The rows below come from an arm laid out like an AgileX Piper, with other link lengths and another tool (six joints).
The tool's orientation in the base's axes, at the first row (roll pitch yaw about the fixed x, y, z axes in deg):
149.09 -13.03 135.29
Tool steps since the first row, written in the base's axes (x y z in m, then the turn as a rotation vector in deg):
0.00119 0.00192 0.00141 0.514 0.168 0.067
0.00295 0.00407 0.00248 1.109 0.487 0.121
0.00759 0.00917 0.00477 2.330 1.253 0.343
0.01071 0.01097 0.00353 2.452 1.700 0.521
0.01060 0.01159 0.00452 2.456 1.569 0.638
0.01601 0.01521 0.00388 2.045 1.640 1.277
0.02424 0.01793 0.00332 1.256 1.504 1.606
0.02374 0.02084 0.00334 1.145 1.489 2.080
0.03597 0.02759 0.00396 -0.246 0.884 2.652
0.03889 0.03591 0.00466 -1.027 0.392 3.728
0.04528 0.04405 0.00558 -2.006 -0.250 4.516
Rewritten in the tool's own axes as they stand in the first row. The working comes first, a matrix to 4 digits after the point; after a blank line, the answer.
The tool's axes in the first row as the columns of a matrix, in the base's axes (used below as rounded here):
-0.6924 0.6859 0.2239
0.6854 0.5283 0.5012
0.2255 0.5005 -0.8359

0.00081 0.00254 0.00005 -0.226 0.475 0.143
0.00131 0.00541 0.00063 -0.407 1.079 0.391
0.00211 0.01244 0.00231 -0.677 2.432 0.863
0.00090 0.01491 0.00495 -0.415 2.841 0.966
0.00162 0.01566 0.00440 -0.481 2.833 0.803
0.00021 0.02096 0.00796 -0.004 2.908 0.212
-0.00375 0.02776 0.01164 0.523 2.460 -0.307
-0.00140 0.02896 0.01297 0.697 2.613 -0.736
-0.00510 0.04123 0.01857 1.374 1.626 -1.829
-0.00126 0.04798 0.02281 1.820 1.369 -3.150
0.00010 0.05712 0.02755 2.236 0.752 -4.349

